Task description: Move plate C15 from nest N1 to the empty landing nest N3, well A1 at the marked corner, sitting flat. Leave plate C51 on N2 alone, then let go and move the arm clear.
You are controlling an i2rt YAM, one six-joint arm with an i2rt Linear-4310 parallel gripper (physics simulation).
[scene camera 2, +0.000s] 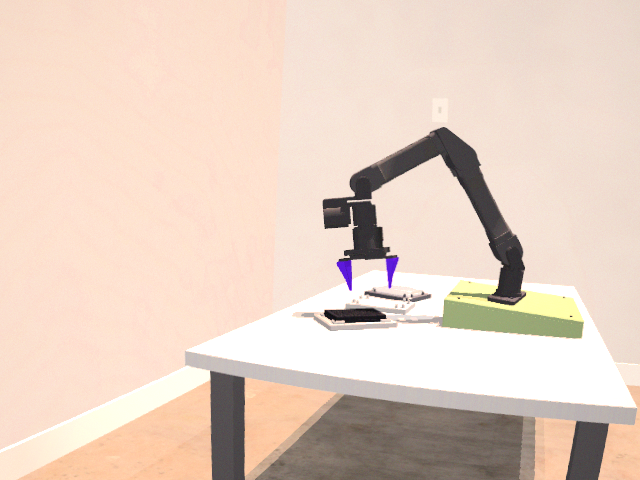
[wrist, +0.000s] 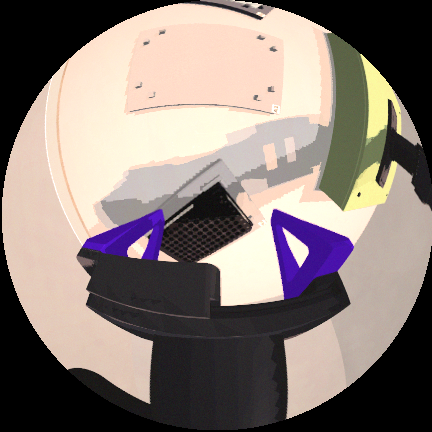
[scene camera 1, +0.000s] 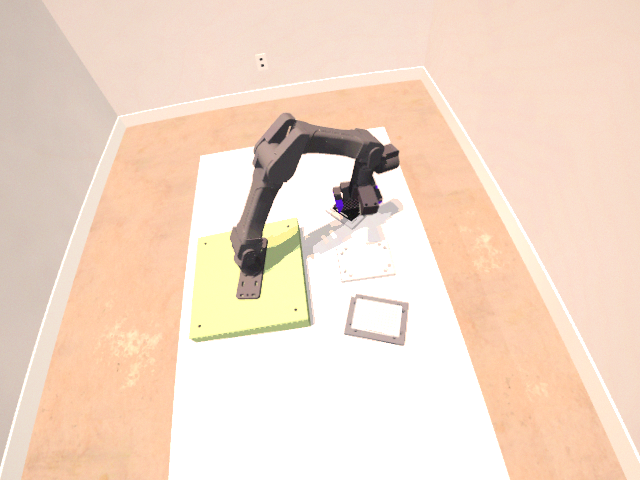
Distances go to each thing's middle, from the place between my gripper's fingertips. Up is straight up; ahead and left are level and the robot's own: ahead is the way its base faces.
Scene:
The black perforated plate [scene camera 2: 359,315] lies 7 cm to the left of my hand and 5 cm below it. Round my hand: framed white plate [scene camera 1: 371,316]: 6 cm ahead, 33 cm to the right, 5 cm below.

